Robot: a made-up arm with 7 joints. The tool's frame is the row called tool. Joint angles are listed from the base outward. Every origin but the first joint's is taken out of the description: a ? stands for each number. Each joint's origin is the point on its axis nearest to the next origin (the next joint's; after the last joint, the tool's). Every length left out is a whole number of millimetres.
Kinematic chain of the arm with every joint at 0, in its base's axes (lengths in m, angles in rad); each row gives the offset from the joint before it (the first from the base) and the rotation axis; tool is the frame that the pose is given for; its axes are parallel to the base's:
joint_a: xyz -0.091 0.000 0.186 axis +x
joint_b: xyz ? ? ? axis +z
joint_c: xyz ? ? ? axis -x
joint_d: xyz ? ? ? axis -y
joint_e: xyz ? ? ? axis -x
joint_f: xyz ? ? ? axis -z
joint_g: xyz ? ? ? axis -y
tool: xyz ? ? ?
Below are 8 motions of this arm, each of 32 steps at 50 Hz.
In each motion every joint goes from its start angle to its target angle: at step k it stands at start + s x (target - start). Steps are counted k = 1, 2, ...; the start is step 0. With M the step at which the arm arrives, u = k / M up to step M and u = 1 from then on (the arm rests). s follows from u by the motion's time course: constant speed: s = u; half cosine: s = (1 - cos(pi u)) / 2; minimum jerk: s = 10 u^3 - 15 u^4 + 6 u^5.
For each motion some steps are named. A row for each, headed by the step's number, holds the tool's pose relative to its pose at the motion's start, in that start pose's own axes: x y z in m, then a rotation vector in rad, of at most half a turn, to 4 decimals.
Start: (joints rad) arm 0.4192 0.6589 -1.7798 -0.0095 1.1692 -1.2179 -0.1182
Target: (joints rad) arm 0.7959 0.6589 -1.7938 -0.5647 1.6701 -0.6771 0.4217
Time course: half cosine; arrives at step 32
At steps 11, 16, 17, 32:
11: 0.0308 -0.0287 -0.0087 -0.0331 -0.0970 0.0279
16: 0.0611 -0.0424 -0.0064 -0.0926 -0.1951 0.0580
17: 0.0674 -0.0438 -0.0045 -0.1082 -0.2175 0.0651
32: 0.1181 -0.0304 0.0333 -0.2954 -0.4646 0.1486

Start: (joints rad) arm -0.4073 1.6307 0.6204 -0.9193 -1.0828 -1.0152 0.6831
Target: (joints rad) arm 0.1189 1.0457 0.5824 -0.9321 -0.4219 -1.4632 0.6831
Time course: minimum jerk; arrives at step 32
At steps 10, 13, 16, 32:
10: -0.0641 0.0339 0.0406 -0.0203 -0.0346 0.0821
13: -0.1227 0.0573 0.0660 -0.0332 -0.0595 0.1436
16: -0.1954 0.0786 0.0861 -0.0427 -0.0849 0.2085
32: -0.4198 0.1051 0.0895 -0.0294 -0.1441 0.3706

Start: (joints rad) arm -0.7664 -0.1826 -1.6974 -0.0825 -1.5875 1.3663 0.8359
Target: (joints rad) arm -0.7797 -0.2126 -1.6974 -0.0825 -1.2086 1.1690 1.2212
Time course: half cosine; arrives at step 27
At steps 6, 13, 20, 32:
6: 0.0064 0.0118 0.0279 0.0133 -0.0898 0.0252
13: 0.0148 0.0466 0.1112 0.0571 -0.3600 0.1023
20: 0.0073 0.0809 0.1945 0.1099 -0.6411 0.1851
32: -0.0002 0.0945 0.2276 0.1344 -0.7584 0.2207

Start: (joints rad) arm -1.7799 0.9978 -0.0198 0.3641 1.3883 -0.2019 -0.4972
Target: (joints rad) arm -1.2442 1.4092 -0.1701 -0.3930 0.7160 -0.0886 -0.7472
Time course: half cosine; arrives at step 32
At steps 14, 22, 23, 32:
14: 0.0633 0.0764 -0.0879 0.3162 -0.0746 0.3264
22: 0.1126 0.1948 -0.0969 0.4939 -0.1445 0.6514
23: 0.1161 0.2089 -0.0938 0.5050 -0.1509 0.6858
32: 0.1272 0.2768 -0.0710 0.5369 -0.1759 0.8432

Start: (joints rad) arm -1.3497 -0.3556 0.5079 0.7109 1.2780 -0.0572 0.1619
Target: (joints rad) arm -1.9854 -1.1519 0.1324 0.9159 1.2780 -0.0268 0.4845
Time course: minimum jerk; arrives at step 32
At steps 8, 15, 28, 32:
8: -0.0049 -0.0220 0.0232 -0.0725 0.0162 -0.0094
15: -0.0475 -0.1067 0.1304 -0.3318 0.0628 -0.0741
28: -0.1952 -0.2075 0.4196 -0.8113 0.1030 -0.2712
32: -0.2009 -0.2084 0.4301 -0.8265 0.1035 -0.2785

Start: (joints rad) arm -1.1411 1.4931 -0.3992 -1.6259 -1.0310 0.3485 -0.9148
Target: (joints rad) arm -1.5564 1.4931 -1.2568 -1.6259 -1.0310 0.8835 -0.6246
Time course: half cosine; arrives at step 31
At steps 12, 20, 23, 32:
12: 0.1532 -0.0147 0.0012 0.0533 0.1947 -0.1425
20: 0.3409 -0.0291 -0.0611 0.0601 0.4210 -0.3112
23: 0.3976 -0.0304 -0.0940 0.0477 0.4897 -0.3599
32: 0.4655 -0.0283 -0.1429 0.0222 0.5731 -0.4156

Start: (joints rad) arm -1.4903 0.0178 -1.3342 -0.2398 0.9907 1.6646 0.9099
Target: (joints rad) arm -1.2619 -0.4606 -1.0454 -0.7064 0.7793 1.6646 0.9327
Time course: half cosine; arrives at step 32
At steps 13, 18, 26, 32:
13: 0.0052 -0.0321 -0.0551 -0.0575 0.0587 0.0261
18: -0.0009 -0.0618 -0.0961 -0.1115 0.1093 0.0527
26: -0.0236 -0.1099 -0.1530 -0.1975 0.1921 0.0981
32: -0.0327 -0.1243 -0.1683 -0.2227 0.2175 0.1121

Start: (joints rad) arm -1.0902 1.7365 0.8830 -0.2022 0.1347 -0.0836 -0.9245
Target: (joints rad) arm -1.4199 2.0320 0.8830 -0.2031 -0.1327 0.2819 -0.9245
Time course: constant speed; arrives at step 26
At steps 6, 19, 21, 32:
6: 0.0373 -0.0063 0.0573 0.0202 -0.0179 0.0542
19: 0.1427 0.0014 0.1688 0.0724 -0.0200 0.1890
21: 0.1617 0.0056 0.1841 0.0810 -0.0155 0.2112
32: 0.2119 0.0199 0.2200 0.1029 0.0014 0.2677

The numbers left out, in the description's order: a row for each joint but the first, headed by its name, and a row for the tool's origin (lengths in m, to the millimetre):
joint_b: 0.000 -0.192 0.242
joint_c: 0.074 0.099 0.000
joint_d: 0.000 -0.385 0.118
joint_e: 0.029 0.000 0.067
joint_f: 0.000 -0.210 0.103
joint_g: 0.343 -0.074 0.000
tool: 0.096 0.000 0.104

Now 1 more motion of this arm.
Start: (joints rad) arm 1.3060 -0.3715 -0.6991 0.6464 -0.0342 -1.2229 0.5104
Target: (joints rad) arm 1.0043 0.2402 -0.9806 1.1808 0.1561 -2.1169 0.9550
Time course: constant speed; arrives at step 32
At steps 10, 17, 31, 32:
10: -0.0009 0.1208 -0.0304 0.1806 -0.1916 0.3597
17: -0.0312 0.1929 -0.0474 0.3277 -0.3108 0.5797
31: -0.1316 0.2974 -0.0781 0.6682 -0.4967 0.9388
32: -0.1397 0.3030 -0.0802 0.6948 -0.5068 0.9601

